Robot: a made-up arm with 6 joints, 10 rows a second.
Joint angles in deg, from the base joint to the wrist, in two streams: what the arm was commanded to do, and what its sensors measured. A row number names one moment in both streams.
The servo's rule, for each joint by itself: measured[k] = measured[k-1] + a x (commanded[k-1-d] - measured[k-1]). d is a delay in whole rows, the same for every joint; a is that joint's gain. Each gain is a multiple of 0.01, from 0.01 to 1. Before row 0 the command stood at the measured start. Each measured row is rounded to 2 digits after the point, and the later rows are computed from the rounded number. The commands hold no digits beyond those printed.
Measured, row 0:
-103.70 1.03 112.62 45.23 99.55 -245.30
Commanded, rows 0 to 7:
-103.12 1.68 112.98 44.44 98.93 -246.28
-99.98 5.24 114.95 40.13 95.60 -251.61
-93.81 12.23 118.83 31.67 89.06 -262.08
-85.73 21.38 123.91 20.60 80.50 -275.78
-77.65 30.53 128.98 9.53 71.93 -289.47
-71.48 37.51 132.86 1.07 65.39 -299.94
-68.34 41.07 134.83 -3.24 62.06 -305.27
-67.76 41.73 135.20 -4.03 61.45 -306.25
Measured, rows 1 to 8:
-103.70 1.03 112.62 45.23 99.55 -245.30
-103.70 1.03 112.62 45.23 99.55 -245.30
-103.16 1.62 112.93 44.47 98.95 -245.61
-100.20 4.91 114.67 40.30 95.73 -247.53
-94.26 11.57 118.25 32.02 89.33 -252.19
-86.33 20.50 123.12 21.06 80.85 -259.74
-78.26 29.63 128.16 9.99 72.29 -269.25
-71.95 36.80 132.20 1.43 65.67 -279.07
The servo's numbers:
d 2
a 0.93 0.91 0.86 0.96 0.96 0.32

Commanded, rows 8 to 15:
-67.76 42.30 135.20 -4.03 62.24 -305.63
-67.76 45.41 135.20 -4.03 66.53 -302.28
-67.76 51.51 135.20 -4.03 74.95 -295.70
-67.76 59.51 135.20 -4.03 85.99 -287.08
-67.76 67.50 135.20 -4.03 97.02 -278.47
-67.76 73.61 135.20 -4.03 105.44 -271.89
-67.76 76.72 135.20 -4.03 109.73 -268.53
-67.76 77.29 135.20 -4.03 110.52 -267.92
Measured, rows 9 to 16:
-68.59 40.69 134.46 -3.05 62.20 -287.45
-67.82 41.64 135.10 -3.99 61.48 -293.47
-67.76 42.24 135.19 -4.03 62.21 -297.36
-67.76 45.12 135.20 -4.03 66.36 -298.93
-67.76 50.93 135.20 -4.03 74.61 -297.90
-67.76 58.74 135.20 -4.03 85.53 -294.44
-67.76 66.71 135.20 -4.03 96.56 -289.33
-67.76 72.99 135.20 -4.03 105.08 -283.75

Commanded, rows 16 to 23:
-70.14 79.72 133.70 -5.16 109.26 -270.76
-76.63 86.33 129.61 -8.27 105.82 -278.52
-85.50 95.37 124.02 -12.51 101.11 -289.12
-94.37 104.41 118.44 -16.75 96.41 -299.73
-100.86 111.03 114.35 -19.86 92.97 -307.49
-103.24 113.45 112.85 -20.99 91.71 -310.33
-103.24 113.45 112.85 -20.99 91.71 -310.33
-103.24 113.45 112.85 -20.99 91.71 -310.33
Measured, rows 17 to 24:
-67.76 76.38 135.20 -4.03 109.54 -278.88
-67.76 77.21 135.20 -4.03 110.48 -275.37
-69.97 79.49 133.91 -5.11 109.31 -273.89
-76.16 85.71 130.21 -8.14 105.96 -275.37
-84.85 94.50 124.89 -12.34 101.30 -279.77
-93.70 103.52 119.34 -16.57 96.61 -286.16
-100.36 110.35 115.05 -19.73 93.12 -292.99
-103.04 113.17 113.16 -20.94 91.77 -298.54

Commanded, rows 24 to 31:
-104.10 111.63 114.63 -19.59 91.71 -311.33
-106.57 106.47 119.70 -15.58 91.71 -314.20
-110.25 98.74 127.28 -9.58 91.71 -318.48
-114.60 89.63 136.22 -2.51 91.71 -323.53
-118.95 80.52 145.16 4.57 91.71 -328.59
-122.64 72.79 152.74 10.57 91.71 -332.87
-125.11 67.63 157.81 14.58 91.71 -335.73
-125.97 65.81 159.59 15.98 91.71 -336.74
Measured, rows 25 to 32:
-103.23 113.42 112.89 -20.99 91.71 -302.31
-103.24 113.45 112.86 -20.99 91.71 -304.88
-104.04 111.79 114.38 -19.65 91.71 -306.94
-106.39 106.95 118.96 -15.74 91.71 -309.26
-109.98 99.48 126.12 -9.83 91.71 -312.21
-114.28 90.52 134.81 -2.80 91.71 -315.83
-118.62 81.42 143.71 4.28 91.71 -319.91
-122.36 73.57 151.48 10.32 91.71 -324.06

